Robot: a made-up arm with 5 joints.
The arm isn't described. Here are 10 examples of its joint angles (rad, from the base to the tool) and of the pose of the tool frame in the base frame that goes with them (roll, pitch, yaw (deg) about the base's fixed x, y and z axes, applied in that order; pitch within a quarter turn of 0, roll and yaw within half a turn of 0; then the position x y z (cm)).
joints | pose
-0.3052 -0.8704 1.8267 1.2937 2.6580 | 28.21 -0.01 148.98 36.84 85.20 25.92
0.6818 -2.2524 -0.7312 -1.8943 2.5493 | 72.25 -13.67 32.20 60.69 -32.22 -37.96
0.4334 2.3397 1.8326 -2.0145 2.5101 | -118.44 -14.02 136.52 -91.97 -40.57 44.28
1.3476 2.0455 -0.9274 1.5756 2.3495 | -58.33 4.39 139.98 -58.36 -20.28 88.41
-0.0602 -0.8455 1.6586 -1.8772 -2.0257 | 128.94 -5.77 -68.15 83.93 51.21 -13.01
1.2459 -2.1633 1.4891 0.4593 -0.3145 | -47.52 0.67 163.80 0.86 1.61 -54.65
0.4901 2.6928 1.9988 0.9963 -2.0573 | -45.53 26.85 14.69 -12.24 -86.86 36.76
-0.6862 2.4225 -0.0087 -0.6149 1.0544 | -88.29 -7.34 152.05 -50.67 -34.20 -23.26
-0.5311 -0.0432 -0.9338 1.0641 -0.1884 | 30.56 -33.84 -34.47 18.58 71.11 -21.14
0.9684 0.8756 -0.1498 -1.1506 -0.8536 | 100.44 -18.84 -9.41 -30.17 81.10 47.37
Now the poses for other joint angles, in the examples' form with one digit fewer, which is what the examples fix.
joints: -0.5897 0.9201 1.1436 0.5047 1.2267
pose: -129.4 51.0 -8.4 -45.6 40.5 -39.5
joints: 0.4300 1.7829 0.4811 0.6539 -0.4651
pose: 28.3 47.5 88.2 -79.6 -32.9 5.9
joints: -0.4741 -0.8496 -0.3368 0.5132 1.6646
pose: -72.6 -2.2 -54.0 52.8 46.1 28.0
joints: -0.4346 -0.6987 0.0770 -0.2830 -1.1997
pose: 100.0 -26.2 -80.9 66.3 50.8 4.7
